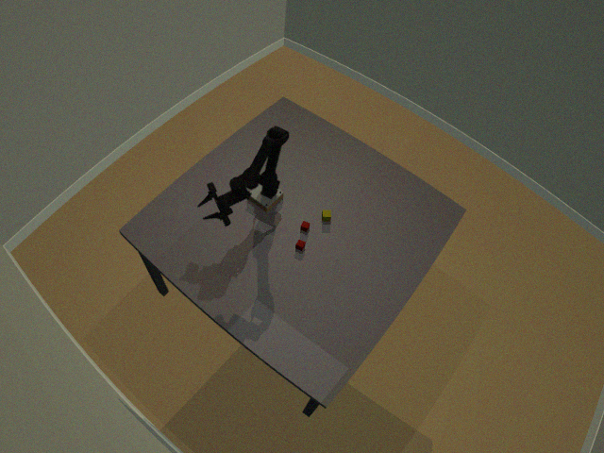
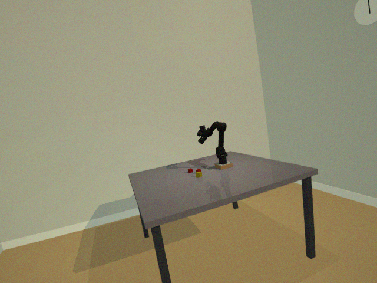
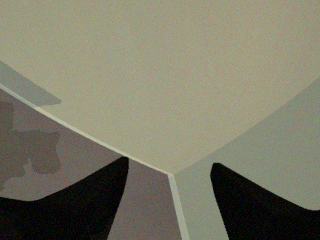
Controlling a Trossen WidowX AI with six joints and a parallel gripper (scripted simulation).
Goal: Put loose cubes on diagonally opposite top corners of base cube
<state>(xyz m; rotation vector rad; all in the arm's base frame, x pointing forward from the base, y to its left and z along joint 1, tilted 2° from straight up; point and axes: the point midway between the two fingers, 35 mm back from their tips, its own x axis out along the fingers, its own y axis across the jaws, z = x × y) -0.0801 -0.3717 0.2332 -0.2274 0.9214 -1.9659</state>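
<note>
Right now my gripper tip is 39 cm short of the yellow base cube, 43 cm to the right of it and 26 cm above it.
</note>
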